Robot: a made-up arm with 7 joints. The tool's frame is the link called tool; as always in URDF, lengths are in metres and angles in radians. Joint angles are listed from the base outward.
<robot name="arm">
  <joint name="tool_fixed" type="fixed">
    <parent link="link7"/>
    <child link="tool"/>
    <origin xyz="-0.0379 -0.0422 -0.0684" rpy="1.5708 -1.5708 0"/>
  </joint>
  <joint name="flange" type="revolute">
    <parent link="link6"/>
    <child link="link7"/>
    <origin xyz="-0.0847 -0.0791 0.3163" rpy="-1.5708 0 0"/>
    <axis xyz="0 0 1"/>
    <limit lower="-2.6" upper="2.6"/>
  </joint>
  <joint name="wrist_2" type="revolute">
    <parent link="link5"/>
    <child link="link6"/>
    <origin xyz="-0.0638 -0.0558 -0.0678" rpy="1.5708 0 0"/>
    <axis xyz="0 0 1"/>
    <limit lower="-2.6" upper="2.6"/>
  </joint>
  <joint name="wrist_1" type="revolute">
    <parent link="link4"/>
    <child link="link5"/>
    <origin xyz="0.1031 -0.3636 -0.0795" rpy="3.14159 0 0"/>
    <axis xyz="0 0 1"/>
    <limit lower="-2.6" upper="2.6"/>
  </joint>
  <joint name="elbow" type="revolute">
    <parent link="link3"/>
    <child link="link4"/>
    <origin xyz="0.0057 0.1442 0.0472" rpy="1.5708 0 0"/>
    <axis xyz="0 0 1"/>
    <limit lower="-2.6" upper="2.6"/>
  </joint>
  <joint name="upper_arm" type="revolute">
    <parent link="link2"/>
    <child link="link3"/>
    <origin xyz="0.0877 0.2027 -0.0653" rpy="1.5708 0 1.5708"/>
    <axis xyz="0 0 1"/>
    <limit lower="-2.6" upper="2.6"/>
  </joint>
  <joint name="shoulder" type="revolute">
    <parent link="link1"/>
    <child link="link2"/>
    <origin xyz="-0.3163 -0.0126 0.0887" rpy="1.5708 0 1.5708"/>
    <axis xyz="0 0 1"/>
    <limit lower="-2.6" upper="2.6"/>
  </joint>
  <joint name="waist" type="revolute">
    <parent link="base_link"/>
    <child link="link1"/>
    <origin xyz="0 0 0.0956" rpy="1.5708 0 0"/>
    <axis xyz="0 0 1"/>
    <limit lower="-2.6" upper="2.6"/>
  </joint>
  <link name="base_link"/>
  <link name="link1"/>
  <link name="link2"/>
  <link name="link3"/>
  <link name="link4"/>
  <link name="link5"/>
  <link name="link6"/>
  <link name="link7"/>
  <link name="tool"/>
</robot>
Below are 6 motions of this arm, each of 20 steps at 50 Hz.
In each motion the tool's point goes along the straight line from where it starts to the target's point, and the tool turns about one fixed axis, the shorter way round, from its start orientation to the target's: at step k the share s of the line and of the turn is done. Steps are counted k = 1, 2, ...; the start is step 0. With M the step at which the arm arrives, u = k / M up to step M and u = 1 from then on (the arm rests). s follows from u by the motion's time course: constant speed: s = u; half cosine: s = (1 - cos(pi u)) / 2; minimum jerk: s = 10 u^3 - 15 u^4 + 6 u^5.
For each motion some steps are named. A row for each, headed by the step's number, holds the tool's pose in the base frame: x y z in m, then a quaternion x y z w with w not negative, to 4 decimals.
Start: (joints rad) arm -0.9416 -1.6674 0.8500 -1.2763 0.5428 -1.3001 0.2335
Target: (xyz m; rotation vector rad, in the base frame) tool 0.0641 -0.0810 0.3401 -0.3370 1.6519 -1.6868
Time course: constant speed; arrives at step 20
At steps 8, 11, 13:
8: 0.0413 -0.0445 0.2920 -0.2904 0.6113 -0.5850 0.4470
11: 0.0470 -0.0536 0.3040 -0.2514 0.6216 -0.6052 0.4291
13: 0.0508 -0.0597 0.3120 -0.2251 0.6277 -0.6179 0.4165

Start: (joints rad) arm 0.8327 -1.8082 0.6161 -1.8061 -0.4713 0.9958 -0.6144
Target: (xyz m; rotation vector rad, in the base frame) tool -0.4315 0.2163 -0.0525 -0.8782 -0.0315 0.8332
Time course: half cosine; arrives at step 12
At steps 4, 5, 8, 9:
4: -0.4034 0.1914 -0.0950 -0.4684 -0.0822 0.3754 0.7955
5: -0.4079 0.1954 -0.0882 -0.4598 -0.0714 0.3782 0.8003
8: -0.4221 0.2080 -0.0667 -0.4317 -0.0373 0.3866 0.8141
9: -0.4260 0.2114 -0.0608 -0.4239 -0.0280 0.3887 0.8176

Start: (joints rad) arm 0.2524 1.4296 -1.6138 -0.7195 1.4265 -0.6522 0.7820
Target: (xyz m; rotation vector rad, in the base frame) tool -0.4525 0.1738 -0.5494 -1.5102 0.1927 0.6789
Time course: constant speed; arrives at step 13
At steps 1, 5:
1: -0.5925 0.1299 -0.4058 -0.6008 0.1632 0.4560 0.6360
5: -0.5458 0.1446 -0.4537 -0.6266 0.1379 0.4061 0.6507

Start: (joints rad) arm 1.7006 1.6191 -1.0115 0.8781 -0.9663 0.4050 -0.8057
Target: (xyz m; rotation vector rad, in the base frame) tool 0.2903 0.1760 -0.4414 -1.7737 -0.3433 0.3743
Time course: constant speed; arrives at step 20
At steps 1, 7, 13, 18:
1: 0.2436 0.1700 -0.3076 -0.5473 -0.3374 0.0389 0.7649
7: 0.2584 0.1719 -0.3498 -0.6253 -0.2812 0.0790 0.7236
13: 0.2731 0.1738 -0.3921 -0.6955 -0.2215 0.1180 0.6733
18: 0.2854 0.1754 -0.4273 -0.7474 -0.1695 0.1495 0.6248

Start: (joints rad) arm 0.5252 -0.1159 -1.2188 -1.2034 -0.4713 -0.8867 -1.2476
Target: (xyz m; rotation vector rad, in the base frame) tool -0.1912 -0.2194 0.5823 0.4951 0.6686 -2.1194
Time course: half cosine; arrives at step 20
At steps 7, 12, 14, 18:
7: -0.2340 -0.2914 0.4267 0.1785 0.2354 -0.7435 0.6000
12: -0.2116 -0.2536 0.5084 0.1895 0.2532 -0.8013 0.5079
14: -0.2033 -0.2398 0.5382 0.1929 0.2589 -0.8200 0.4726
18: -0.1926 -0.2218 0.5771 0.1969 0.2658 -0.8424 0.4255

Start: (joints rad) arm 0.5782 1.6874 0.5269 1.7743 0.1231 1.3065 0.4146
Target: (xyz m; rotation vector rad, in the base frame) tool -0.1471 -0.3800 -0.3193 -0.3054 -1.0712 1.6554
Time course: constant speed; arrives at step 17
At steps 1, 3, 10, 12, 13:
1: -0.2456 -0.3985 -0.2714 -0.1501 -0.3264 0.5879 0.7248
3: -0.2332 -0.3962 -0.2774 -0.1479 -0.3433 0.6036 0.7042
10: -0.1902 -0.3881 -0.2984 -0.1391 -0.3995 0.6542 0.6269
12: -0.1779 -0.3858 -0.3043 -0.1362 -0.4148 0.6673 0.6035
13: -0.1717 -0.3846 -0.3073 -0.1348 -0.4222 0.6736 0.5915

